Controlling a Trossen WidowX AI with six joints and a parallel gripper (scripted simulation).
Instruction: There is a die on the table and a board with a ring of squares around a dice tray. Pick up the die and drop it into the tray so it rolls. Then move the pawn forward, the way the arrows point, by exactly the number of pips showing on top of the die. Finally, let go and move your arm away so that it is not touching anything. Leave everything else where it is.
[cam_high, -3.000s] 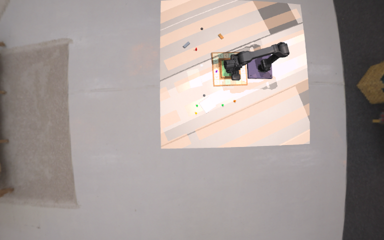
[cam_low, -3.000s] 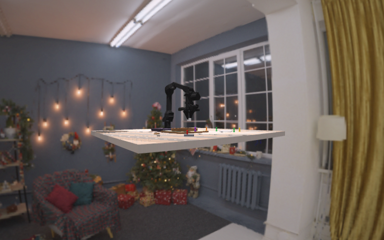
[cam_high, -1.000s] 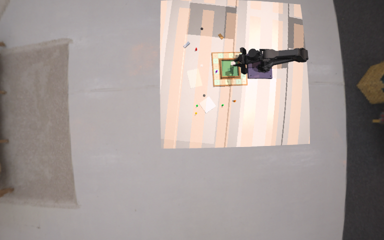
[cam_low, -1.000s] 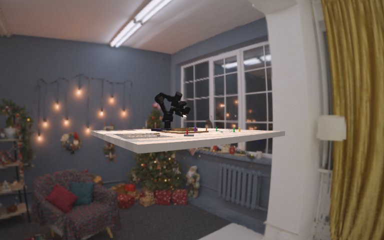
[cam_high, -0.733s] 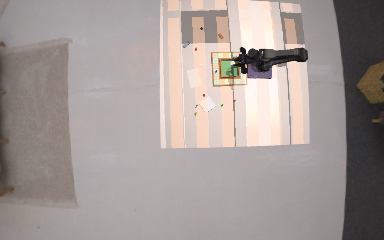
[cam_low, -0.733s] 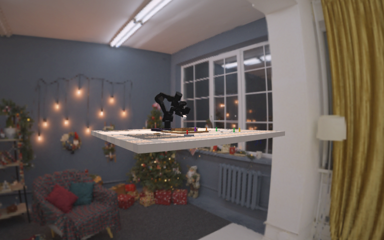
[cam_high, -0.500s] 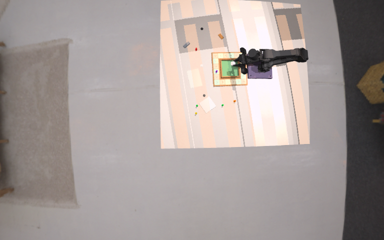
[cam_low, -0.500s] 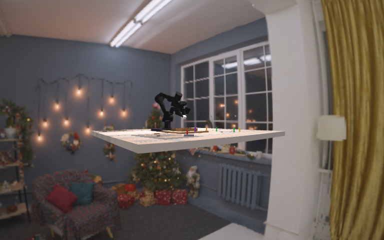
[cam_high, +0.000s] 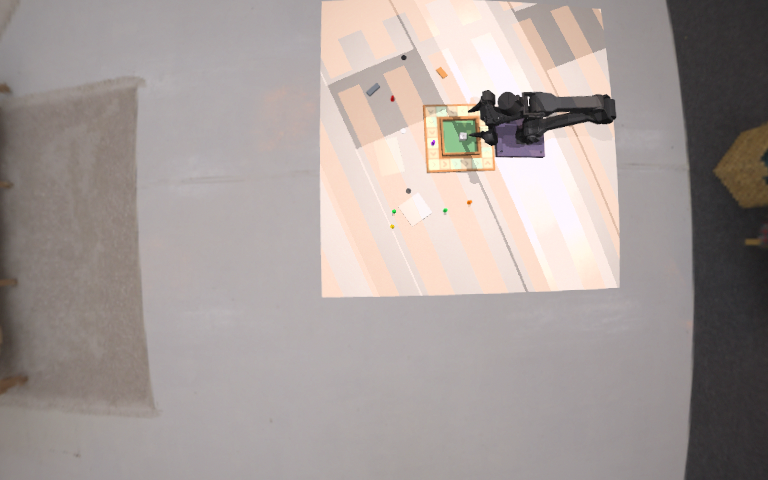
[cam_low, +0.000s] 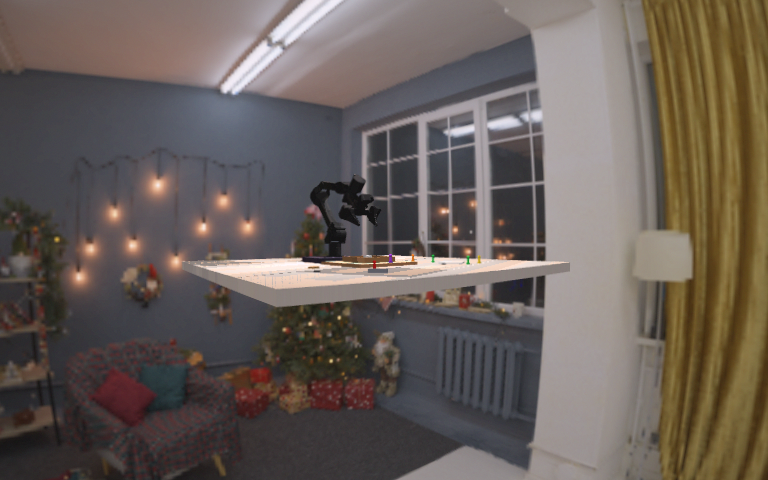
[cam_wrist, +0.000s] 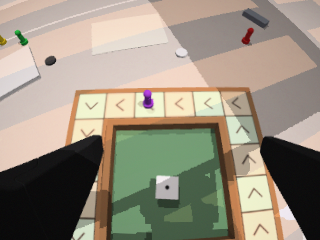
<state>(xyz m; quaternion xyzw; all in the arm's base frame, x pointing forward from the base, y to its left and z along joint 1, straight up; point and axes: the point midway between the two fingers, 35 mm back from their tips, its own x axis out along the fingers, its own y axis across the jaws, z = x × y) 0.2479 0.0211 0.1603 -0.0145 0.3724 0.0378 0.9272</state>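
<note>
The purple pawn lies 11 cm ahead of my gripper tip, 4 cm to the left of it and 13 cm below it. From my gripper tip the other things lie so: orange pawn 6 cm behind, 27 cm to the left, 15 cm below; then white die 1 cm behind, 14 cm below; then green dice tray 15 cm below.
</note>
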